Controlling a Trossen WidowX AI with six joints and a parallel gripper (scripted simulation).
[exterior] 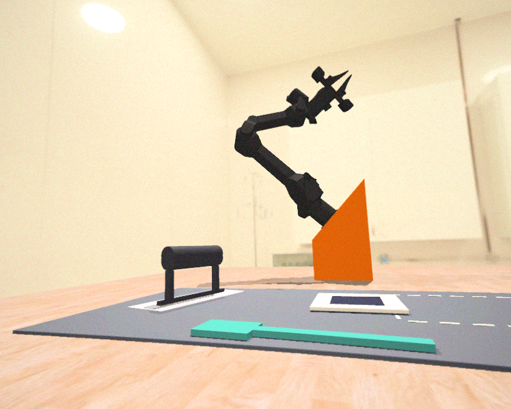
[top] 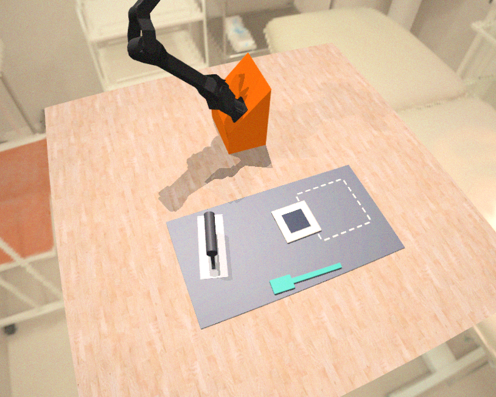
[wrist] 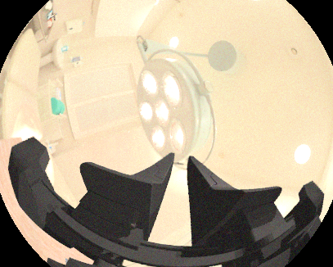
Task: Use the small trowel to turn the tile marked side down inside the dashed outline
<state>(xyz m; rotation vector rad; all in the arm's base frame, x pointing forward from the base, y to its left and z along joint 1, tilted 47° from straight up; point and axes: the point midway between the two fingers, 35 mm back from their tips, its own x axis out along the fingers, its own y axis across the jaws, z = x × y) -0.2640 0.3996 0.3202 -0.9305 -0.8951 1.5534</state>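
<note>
Now: gripper tip 65 cm above the black-handled tool, 59 cm short of it and 25 cm to the left of it. From my gripper tip the other things lie so: white tile: 69 cm below, 61 cm ahead, 1 cm to the left; grey mat: 71 cm below, 65 cm ahead, 4 cm to the right; teal trowel: 79 cm ahead, 69 cm below, 5 cm to the right.
</note>
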